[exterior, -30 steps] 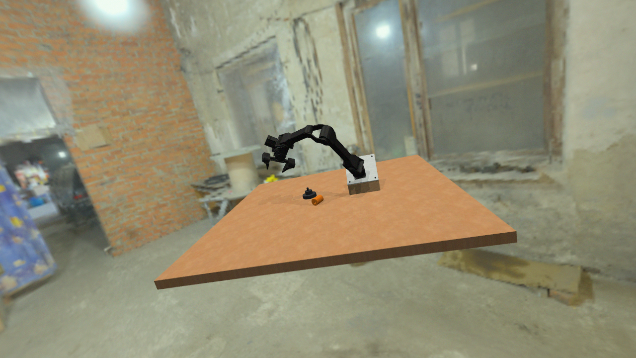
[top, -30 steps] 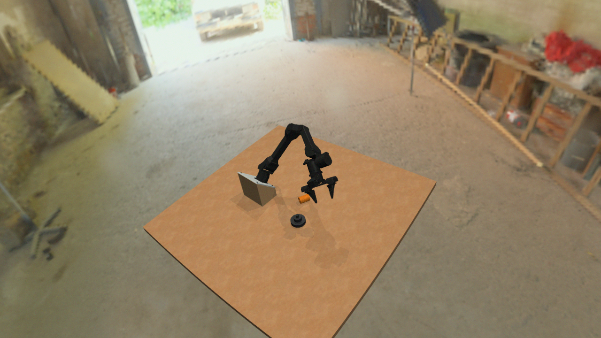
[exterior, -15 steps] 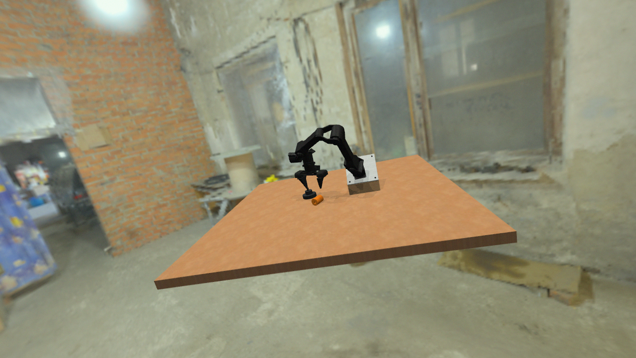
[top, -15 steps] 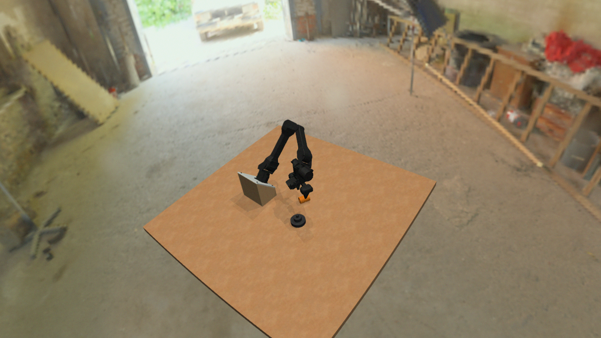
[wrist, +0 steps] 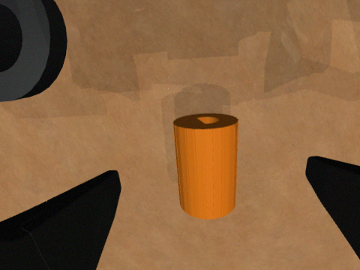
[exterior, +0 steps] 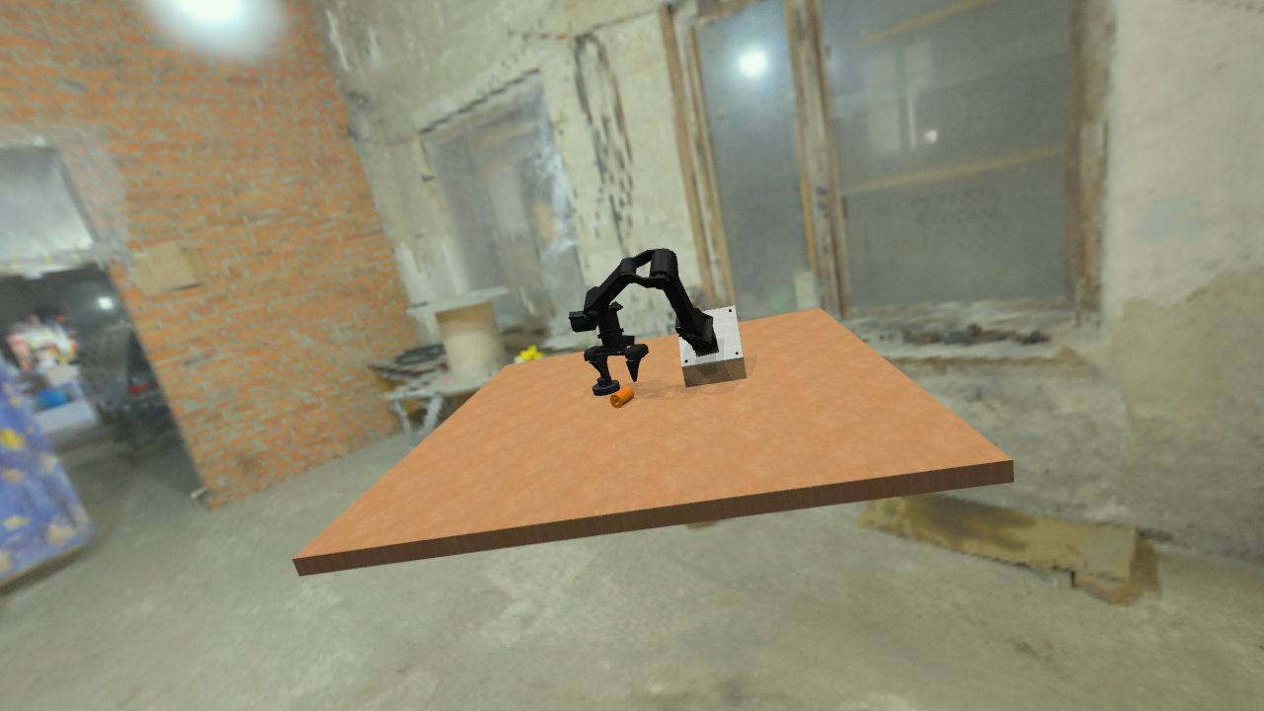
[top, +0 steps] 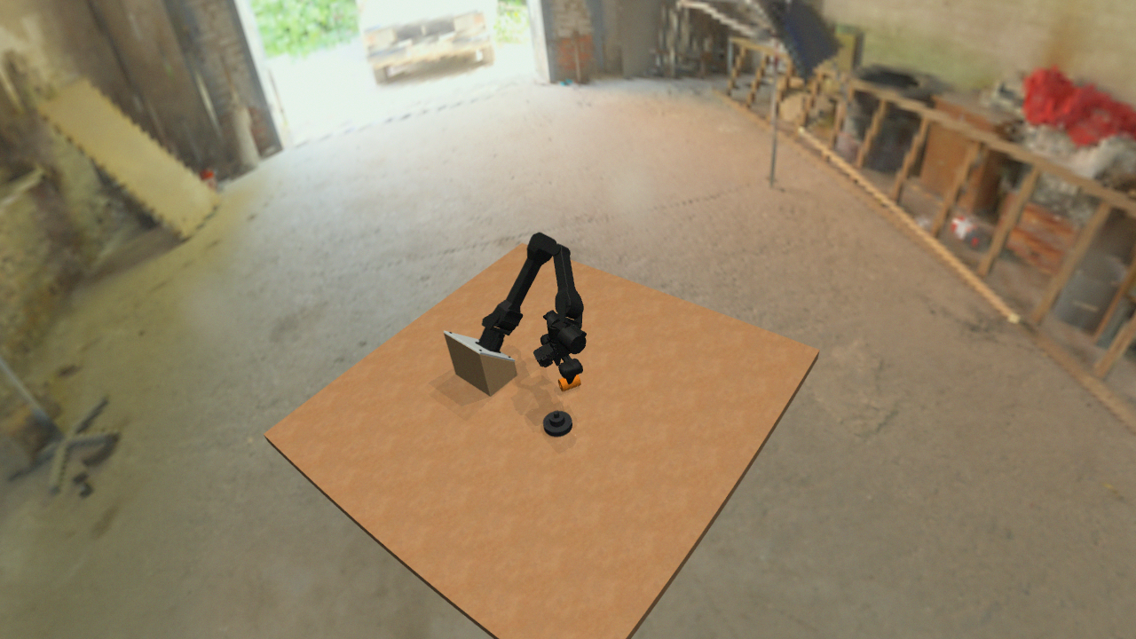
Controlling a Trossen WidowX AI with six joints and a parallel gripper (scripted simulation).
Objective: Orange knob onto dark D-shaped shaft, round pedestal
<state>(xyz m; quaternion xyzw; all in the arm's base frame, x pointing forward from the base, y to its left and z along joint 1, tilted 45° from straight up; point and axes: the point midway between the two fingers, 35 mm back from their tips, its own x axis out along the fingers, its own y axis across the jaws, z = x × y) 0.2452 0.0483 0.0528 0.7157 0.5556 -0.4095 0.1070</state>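
Now: gripper tip 4 cm above the orange knob, 1 cm to the right of it and 1 cm short of it. The rest, counted from my gripper tip: pedestal: 13 cm to the right, 8 cm ahead, 3 cm below.
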